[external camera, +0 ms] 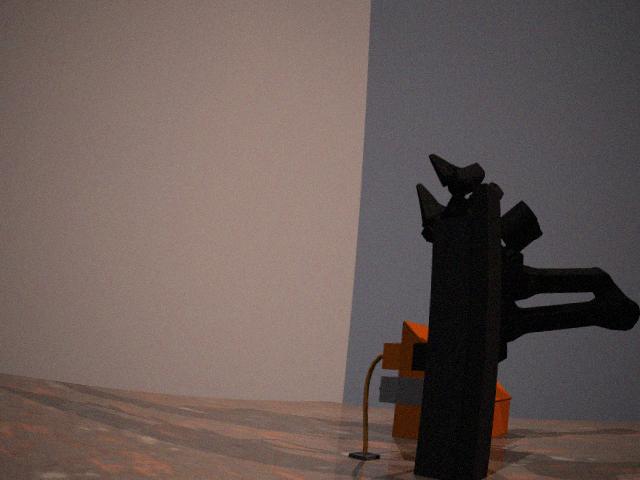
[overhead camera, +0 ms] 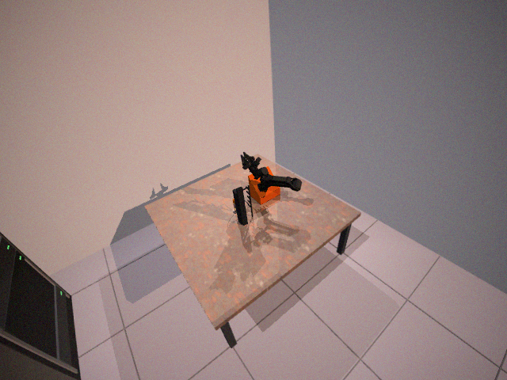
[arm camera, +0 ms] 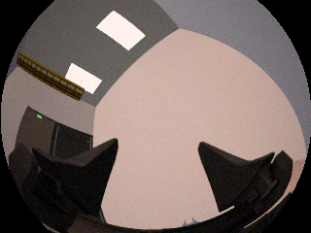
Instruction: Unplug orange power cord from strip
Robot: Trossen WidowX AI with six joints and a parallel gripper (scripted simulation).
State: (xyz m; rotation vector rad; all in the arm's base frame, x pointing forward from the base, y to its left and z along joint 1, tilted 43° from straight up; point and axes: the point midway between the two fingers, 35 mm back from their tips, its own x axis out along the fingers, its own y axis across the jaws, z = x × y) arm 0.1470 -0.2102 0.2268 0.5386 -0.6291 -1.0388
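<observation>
The orange plug is 330 mm below my gripper tip, 140 mm ahead of it and 100 mm to the left of it. From my gripper tip the other things lie so: dark foot 480 mm below, 140 mm ahead, 30 mm to the left.
</observation>
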